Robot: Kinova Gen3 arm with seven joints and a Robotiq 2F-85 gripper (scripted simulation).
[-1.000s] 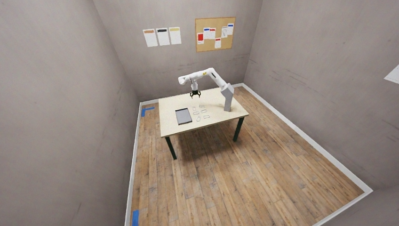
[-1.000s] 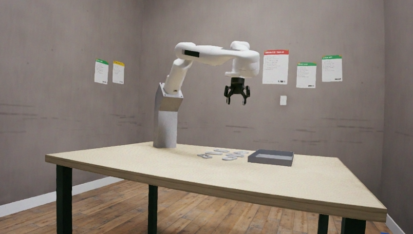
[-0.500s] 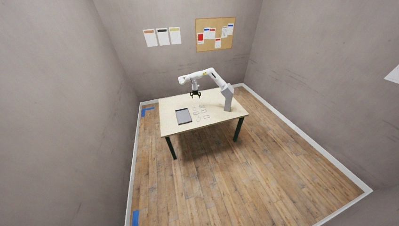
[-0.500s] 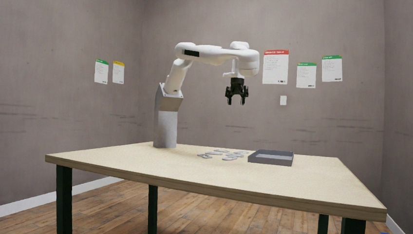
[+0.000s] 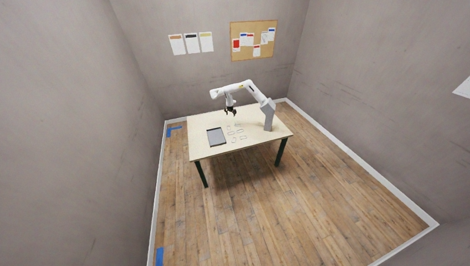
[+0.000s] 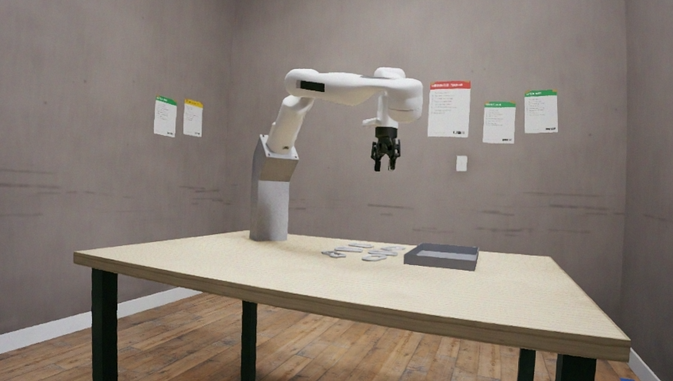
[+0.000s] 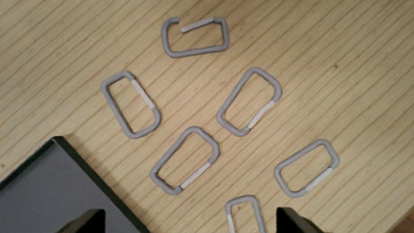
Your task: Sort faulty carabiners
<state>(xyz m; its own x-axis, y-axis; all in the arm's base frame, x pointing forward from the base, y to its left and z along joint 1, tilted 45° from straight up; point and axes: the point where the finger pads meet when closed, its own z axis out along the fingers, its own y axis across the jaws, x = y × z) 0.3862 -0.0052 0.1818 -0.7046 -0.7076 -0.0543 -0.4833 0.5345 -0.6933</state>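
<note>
The carabiner gate is 28 cm below my hand, 3 cm ahead of it and 2 cm to the left of it. The rest, counted from my hand: grey tray: 28 cm below, 21 cm ahead, 4 cm to the right.
</note>
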